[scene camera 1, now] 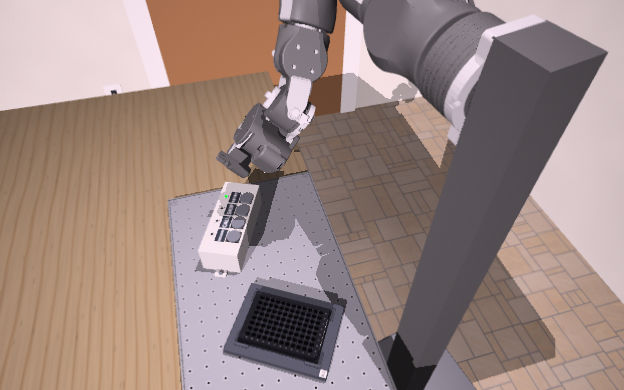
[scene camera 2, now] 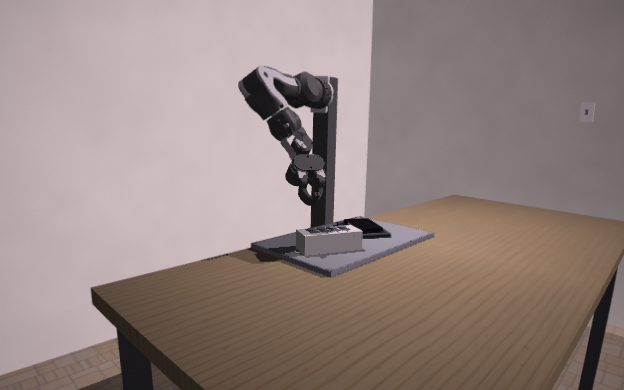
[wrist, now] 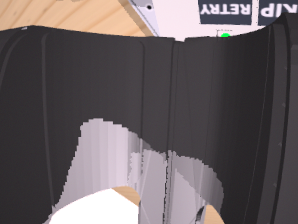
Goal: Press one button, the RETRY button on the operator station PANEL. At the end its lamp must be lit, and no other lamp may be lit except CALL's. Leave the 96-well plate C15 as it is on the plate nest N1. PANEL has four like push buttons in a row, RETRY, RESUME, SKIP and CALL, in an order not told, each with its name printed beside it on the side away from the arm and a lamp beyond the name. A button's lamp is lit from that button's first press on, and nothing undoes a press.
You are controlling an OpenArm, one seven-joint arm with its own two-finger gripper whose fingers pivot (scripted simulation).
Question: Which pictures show my gripper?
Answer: Scene camera 1, scene camera 2 and the wrist view: all of them.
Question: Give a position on a dark arm column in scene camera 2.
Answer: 324, 124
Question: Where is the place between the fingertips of my gripper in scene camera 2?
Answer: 314, 201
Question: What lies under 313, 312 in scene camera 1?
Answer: A black 96-well plate C15.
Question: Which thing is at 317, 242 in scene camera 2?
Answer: A white operator panel.
